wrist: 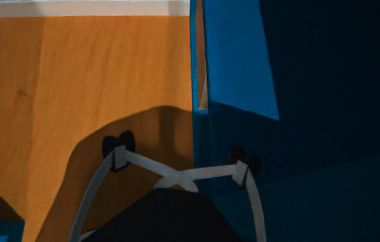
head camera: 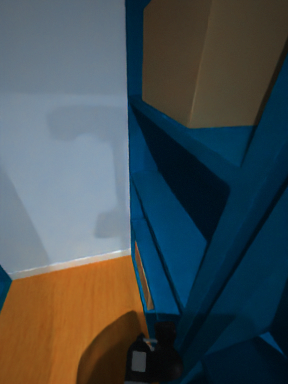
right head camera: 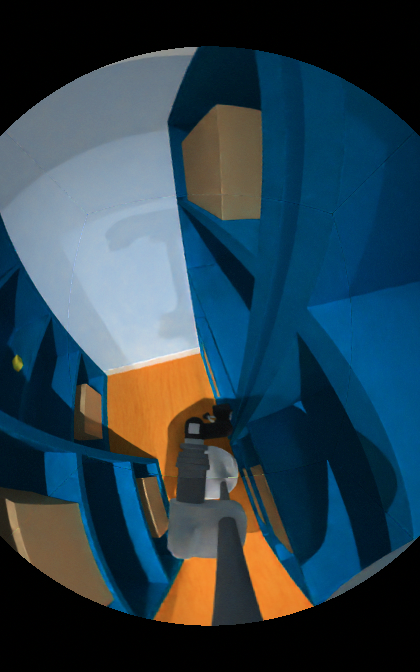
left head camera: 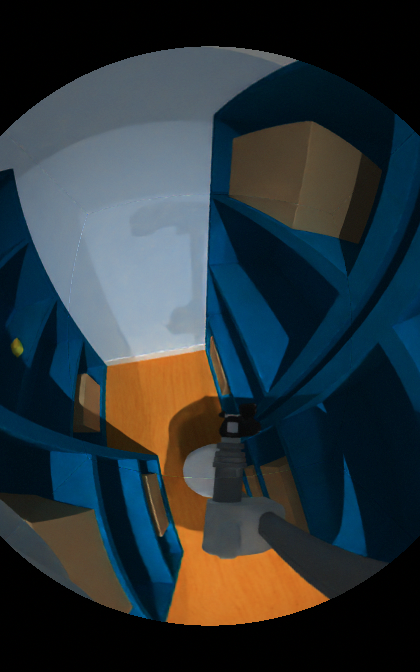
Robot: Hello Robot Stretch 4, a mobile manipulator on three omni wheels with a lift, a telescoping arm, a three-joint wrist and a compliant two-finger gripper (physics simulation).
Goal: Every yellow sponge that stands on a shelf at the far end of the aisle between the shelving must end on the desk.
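Frame: origin at the robot's base, x ahead, y left, z up, level; metres.
Seen in the pictures: gripper, between the fingertips: (wrist: 181, 151).
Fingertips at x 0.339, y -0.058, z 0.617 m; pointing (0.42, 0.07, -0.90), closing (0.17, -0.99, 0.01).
A point is followed by its place in that frame.
A small yellow sponge (left head camera: 17, 347) (right head camera: 18, 362) stands on a shelf of the far left shelving, at the left edge of both side head views. My gripper (wrist: 181, 151) @(x 0.339, y -0.058, z 0.617 m) is open, with its fingertips well apart and no object between them. It points down in the aisle beside the right shelving, far to the right of the sponge. In the wrist view one fingertip shows over the wood floor and the other over the blue shelving. In the head camera view the gripper's dark body hides most of the fingers. The desk does not show in these views.
Blue shelving (head camera: 170, 215) @(x 0.706, y -0.103, z 0.963 m) (wrist: 235, 60) @(x 0.556, y -0.093, z 0.506 m) rises close on the right, with a large cardboard box (head camera: 172, 60) @(x 0.634, y -0.033, z 1.547 m) (left head camera: 270, 165) (right head camera: 202, 160) on an upper shelf. Cardboard boxes (left head camera: 91, 405) (right head camera: 89, 412) also stand in the left shelving. A pale wall (head camera: 65, 175) @(x 1.023, y 0.558, z 0.956 m) closes the aisle's far end.
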